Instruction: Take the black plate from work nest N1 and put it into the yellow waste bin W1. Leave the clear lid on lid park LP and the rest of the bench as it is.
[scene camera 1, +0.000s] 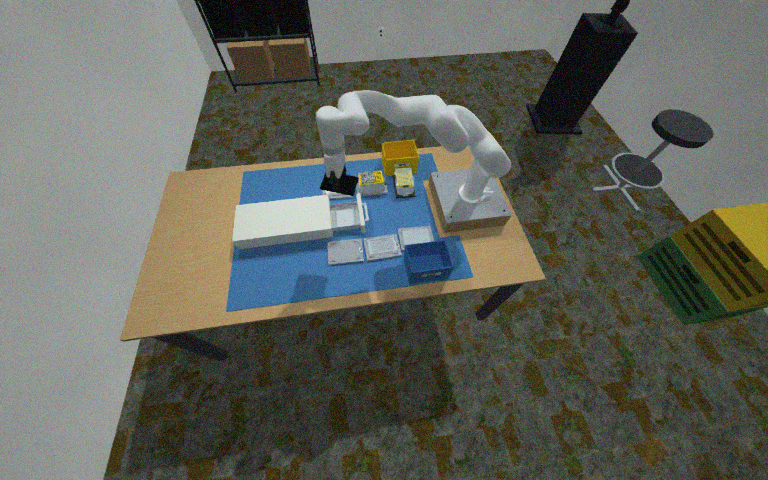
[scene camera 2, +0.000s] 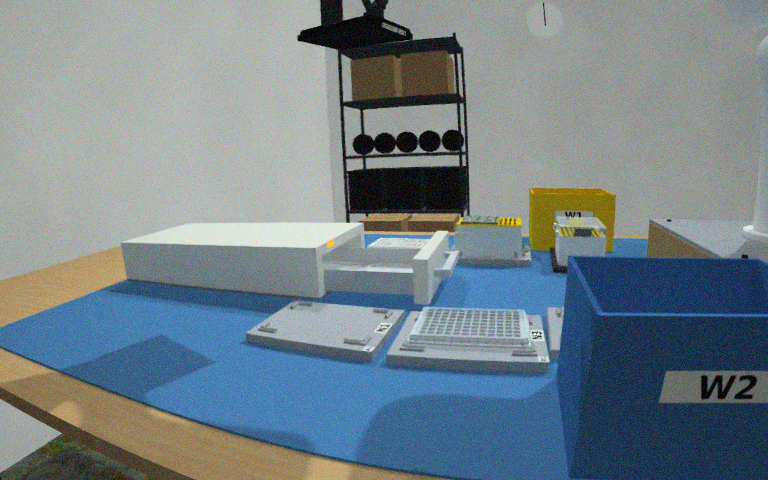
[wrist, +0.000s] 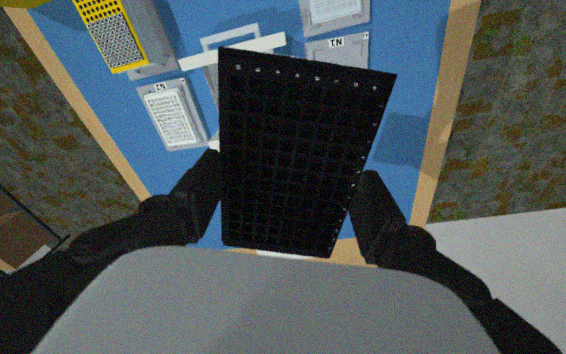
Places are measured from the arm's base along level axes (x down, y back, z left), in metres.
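Pixels of known places: gripper, fingertip midpoint: (scene camera 1: 339, 182) (scene camera 2: 354, 30) (wrist: 289, 180); arm's base at its link origin: (scene camera 1: 471, 194).
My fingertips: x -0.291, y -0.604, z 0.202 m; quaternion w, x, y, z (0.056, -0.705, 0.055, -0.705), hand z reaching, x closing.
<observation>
For each thing: its top centre in the pictures, then the offset to it from my fingertips. "pt": a spot on its surface instead.
- black plate at its top centre: (wrist: 288, 189) (scene camera 2: 354, 25) (scene camera 1: 339, 180) dx -0.008, dy -0.001, dz +0.000 m
- Work nest N1 at its top centre: (scene camera 2: 326, 318) (wrist: 337, 83) (scene camera 1: 345, 250) dx +0.361, dy -0.007, dz +0.094 m
- yellow waste bin W1 at its top centre: (scene camera 2: 569, 190) (scene camera 1: 400, 149) dx +0.257, dy +0.252, dz -0.470 m
- nest at a spot on its surface: (scene camera 1: 416, 237) pt dx +0.357, dy +0.328, dz +0.017 m
- white unit at a spot on its surface: (scene camera 2: 226, 260) pt dx +0.318, dy -0.232, dz +0.047 m
- yellow-topped tip box at its top centre: (scene camera 2: 489, 218) (wrist: 108, 30) (scene camera 1: 370, 177) dx +0.300, dy +0.100, dz -0.310 m
- pale plate at its top centre: (scene camera 2: 471, 321) (scene camera 1: 382, 245) dx +0.351, dy +0.166, dz +0.066 m
- Blue bin W2 at its top centre: (scene camera 2: 697, 280) (scene camera 1: 429, 255) dx +0.257, dy +0.365, dz +0.168 m
My gripper (scene camera 1: 336, 177) (scene camera 2: 355, 22) (wrist: 289, 180) is shut on the black plate (scene camera 1: 346, 185) (scene camera 2: 339, 32) (wrist: 295, 125), which hangs high above the bench, near the drawer unit and the rear nest N2. Work nest N1 (scene camera 1: 345, 251) (scene camera 2: 325, 331) (wrist: 345, 55) has no plate on it. The yellow waste bin W1 (scene camera 1: 399, 161) (scene camera 2: 542, 226) stands at the back, to the right of the held plate in the first scene view; its edge shows at the top left of the wrist view. A nest (scene camera 1: 416, 237) beside the blue bin may be lid park LP; its label and a lid cannot be made out.
A white unit (scene camera 1: 283, 220) (scene camera 2: 226, 260) has its drawer pulled out. A yellow-topped tip box (scene camera 1: 371, 181) (scene camera 2: 488, 240) (wrist: 115, 42) and another box (scene camera 1: 403, 180) (scene camera 2: 580, 246) stand before W1. N3 holds a pale plate (scene camera 1: 382, 247) (scene camera 2: 470, 325). Blue bin W2 (scene camera 1: 428, 263) (scene camera 2: 679, 345) stands at the front.
</observation>
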